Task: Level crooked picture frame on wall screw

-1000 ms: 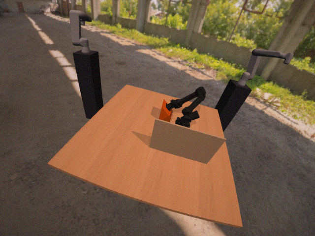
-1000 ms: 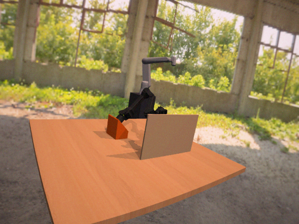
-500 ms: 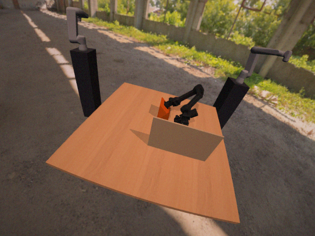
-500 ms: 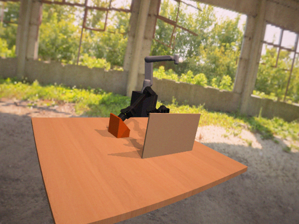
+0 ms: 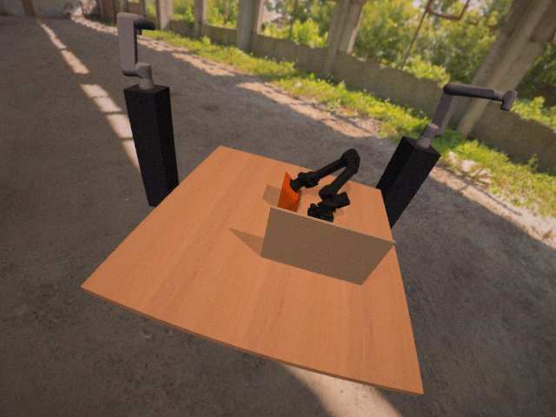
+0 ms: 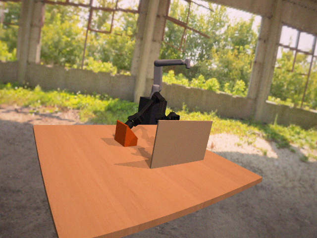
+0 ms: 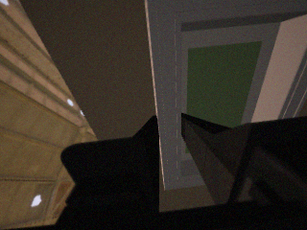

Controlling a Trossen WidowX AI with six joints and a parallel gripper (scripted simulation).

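My gripper tip is 50 mm above the picture frame and 10 mm to the right of it. From my gripper tip the other things lie so: wall panel: 60 mm below, 20 mm ahead, 10 mm to the left.
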